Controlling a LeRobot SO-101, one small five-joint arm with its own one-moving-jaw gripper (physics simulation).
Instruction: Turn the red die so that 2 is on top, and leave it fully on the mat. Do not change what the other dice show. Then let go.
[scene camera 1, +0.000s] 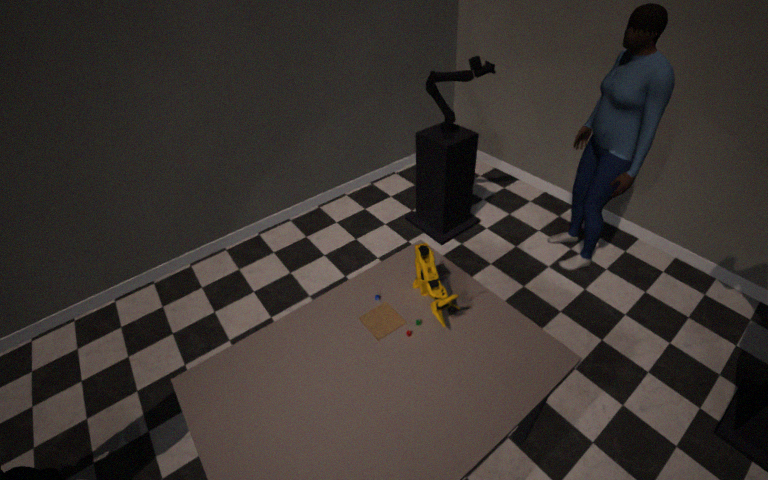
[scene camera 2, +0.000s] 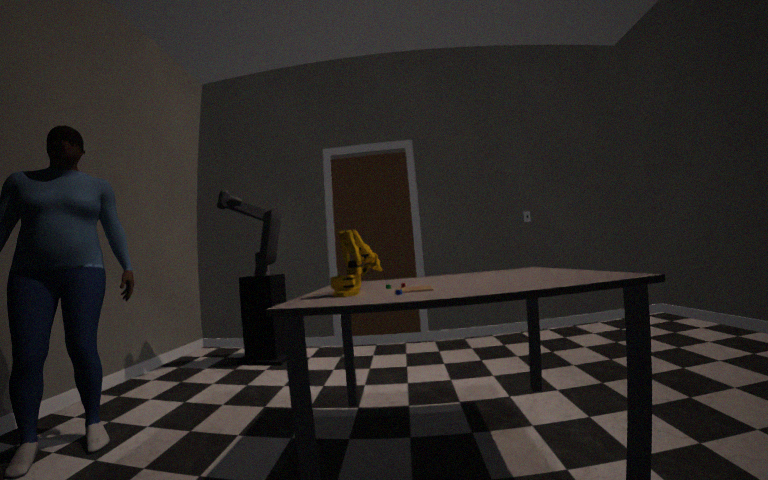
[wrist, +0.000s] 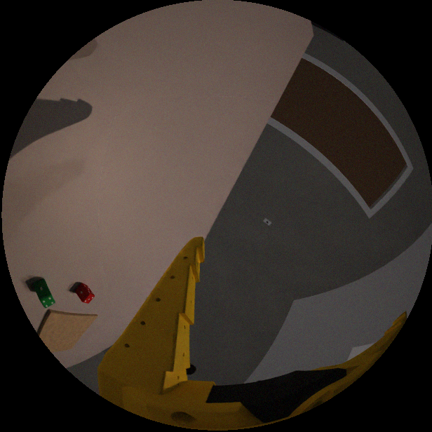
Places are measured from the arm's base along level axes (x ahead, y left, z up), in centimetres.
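Pixels of known places: hand, tool point: (scene camera 1: 445, 325) (scene camera 2: 381, 269); arm's base, link origin: (scene camera 1: 421, 288) (scene camera 2: 351, 294).
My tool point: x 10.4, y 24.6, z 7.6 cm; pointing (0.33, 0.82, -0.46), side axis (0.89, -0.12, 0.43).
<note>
For each thing: its middle in the pictures, then the offset to it from my tool point. Level surfaces: height alone.
- red die, body centre: (scene camera 1: 408, 333) (scene camera 2: 403, 285) dx +9.4, dy -9.7, dz -6.8 cm
- tan mat, body centre: (scene camera 2: 413, 289) (scene camera 1: 382, 320) dx +13.1, dy -21.9, dz -7.4 cm
- green die, body centre: (scene camera 1: 418, 322) (scene camera 2: 388, 286) dx +3.1, dy -11.4, dz -6.8 cm
- blue die, body centre: (scene camera 2: 399, 292) (scene camera 1: 377, 297) dx +7.7, dy -32.5, dz -6.8 cm
- table, surface height: dz -7.6 cm
The red die (scene camera 1: 408, 333) (scene camera 2: 403, 284) (wrist: 85, 293) lies on the table beside the tan mat (scene camera 1: 382, 320) (scene camera 2: 421, 289) (wrist: 65, 330), off it and apart from it. White pips show on it in the wrist view, but the number on top is too small to tell. The green die (scene camera 1: 418, 322) (scene camera 2: 388, 286) (wrist: 44, 293) lies near the red one, also off the mat. The blue die (scene camera 1: 377, 297) (scene camera 2: 398, 292) lies off the mat's other side. My gripper (scene camera 1: 451, 311) (wrist: 302, 277) is wide open and empty, above the table, to the right of the green die in scene camera 1.
The table (scene camera 1: 317, 407) (scene camera 2: 532, 277) bears the yellow arm (scene camera 1: 425, 271) (scene camera 2: 351, 254) near one corner. A black pedestal (scene camera 1: 446, 175) (scene camera 2: 262, 316) with a dark arm stands on the floor beyond the table. A person (scene camera 1: 634, 107) (scene camera 2: 59, 226) stands off to the side.
</note>
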